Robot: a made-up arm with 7 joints. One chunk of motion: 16 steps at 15 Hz.
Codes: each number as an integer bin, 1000 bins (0 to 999) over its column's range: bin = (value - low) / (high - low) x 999, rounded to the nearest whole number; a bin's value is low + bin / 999 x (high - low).
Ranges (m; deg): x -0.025..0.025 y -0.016..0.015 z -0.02..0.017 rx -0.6..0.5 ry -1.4..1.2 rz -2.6..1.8
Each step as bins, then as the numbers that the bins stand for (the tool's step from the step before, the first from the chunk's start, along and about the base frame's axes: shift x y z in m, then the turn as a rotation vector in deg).
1 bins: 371 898 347 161 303 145
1 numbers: -0.00643 0.01187 -0.00715 -0.423 -0.611 -1.961
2 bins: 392 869 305 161 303 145
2 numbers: -0.00538 0.01097 -0.00870 -0.423 -0.611 -1.961
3 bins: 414 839 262 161 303 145
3 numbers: -0.00428 0.01004 -0.01030 -0.423 -0.611 -1.961
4 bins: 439 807 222 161 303 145
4 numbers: -0.00303 0.00904 -0.01178 -0.423 -0.611 -1.961
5 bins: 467 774 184 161 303 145
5 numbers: -0.00163 0.00802 -0.01319 -0.423 -0.611 -1.961
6 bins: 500 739 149 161 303 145
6 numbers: 0.00003 0.00693 -0.01448 -0.423 -0.611 -1.961
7 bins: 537 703 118 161 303 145
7 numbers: 0.00188 0.00581 -0.01563 -0.423 -0.611 -1.961
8 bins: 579 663 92 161 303 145
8 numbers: 0.00398 0.00457 -0.01659 -0.423 -0.611 -1.961
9 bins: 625 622 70 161 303 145
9 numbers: 0.00628 0.00330 -0.01741 -0.423 -0.611 -1.961
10 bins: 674 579 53 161 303 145
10 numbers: 0.00873 0.00197 -0.01804 -0.423 -0.611 -1.961
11 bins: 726 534 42 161 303 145
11 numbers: 0.01134 0.00057 -0.01844 -0.423 -0.611 -1.961
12 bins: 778 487 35 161 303 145
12 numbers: 0.01394 -0.00089 -0.01870 -0.423 -0.611 -1.961
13 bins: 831 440 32 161 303 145
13 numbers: 0.01659 -0.00235 -0.01881 -0.423 -0.611 -1.961
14 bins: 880 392 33 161 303 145
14 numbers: 0.01904 -0.00384 -0.01878 -0.423 -0.611 -1.961
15 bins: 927 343 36 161 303 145
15 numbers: 0.02140 -0.00536 -0.01867 -0.423 -0.611 -1.961
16 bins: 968 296 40 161 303 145
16 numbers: 0.02345 -0.00681 -0.01852 -0.423 -0.611 -1.961
